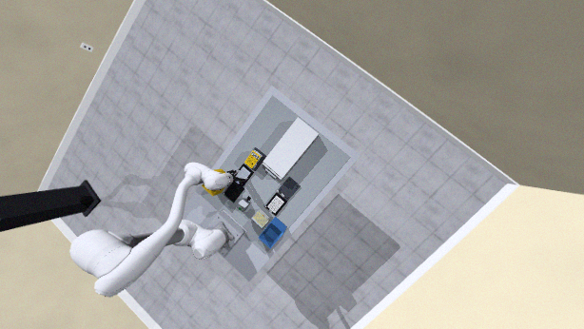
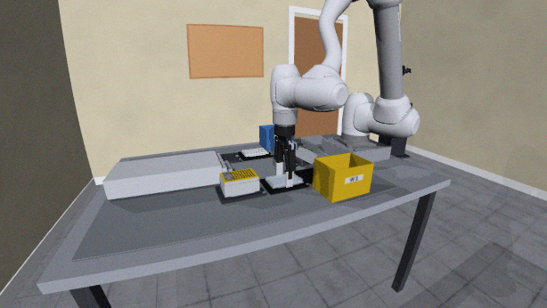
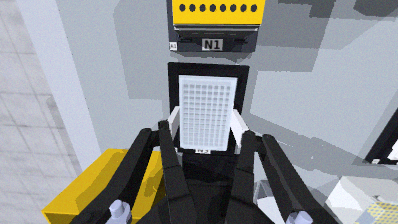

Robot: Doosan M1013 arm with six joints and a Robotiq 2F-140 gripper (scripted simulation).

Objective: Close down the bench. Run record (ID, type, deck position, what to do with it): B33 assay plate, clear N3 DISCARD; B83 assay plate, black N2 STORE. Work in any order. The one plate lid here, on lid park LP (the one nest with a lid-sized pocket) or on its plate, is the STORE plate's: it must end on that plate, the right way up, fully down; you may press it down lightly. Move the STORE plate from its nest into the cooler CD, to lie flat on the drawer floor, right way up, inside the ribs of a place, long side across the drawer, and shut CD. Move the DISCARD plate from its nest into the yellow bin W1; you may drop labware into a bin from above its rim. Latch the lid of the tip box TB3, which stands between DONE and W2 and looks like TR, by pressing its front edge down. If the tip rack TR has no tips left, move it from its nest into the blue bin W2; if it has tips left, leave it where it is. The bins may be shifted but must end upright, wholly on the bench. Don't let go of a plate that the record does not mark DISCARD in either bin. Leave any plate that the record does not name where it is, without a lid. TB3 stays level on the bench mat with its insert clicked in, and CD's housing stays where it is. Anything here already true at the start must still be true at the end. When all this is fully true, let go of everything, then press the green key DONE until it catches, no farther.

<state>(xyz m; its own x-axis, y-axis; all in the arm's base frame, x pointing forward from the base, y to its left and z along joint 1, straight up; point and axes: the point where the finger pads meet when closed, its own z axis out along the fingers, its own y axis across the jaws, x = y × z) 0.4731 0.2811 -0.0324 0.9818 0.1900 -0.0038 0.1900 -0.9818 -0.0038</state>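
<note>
Now: the black nest 30 mm below my hand. The rest, counted from my hand: yellow bin W1: 200 mm behind, 90 mm to the left; tip rack TR: 170 mm ahead, 30 mm to the left, 20 mm above; N3 label: 70 mm behind, 10 mm to the right, 30 mm below.
</note>
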